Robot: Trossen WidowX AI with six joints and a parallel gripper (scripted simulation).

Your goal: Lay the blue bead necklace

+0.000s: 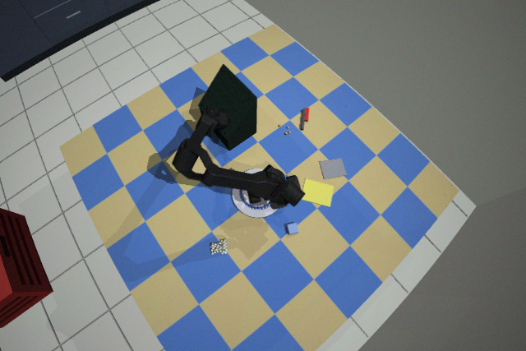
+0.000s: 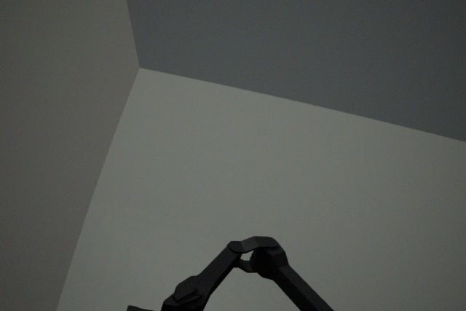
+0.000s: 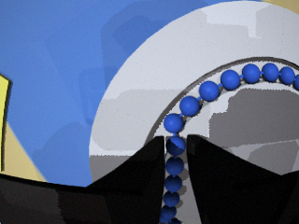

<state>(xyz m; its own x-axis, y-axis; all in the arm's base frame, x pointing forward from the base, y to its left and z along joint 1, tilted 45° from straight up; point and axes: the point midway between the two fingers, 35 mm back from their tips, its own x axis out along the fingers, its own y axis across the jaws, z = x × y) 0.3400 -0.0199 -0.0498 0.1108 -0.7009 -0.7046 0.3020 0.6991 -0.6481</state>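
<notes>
Now: the round white bead board 4 cm behind my gripper tip, 4 cm to the right of it and 1 cm below it. Round my gripper tip: small blue cube 15 cm ahead, 1 cm below; grey square 4 cm ahead, 28 cm to the left, 1 cm below; yellow pad 8 cm ahead, 16 cm to the left, 1 cm below.
</notes>
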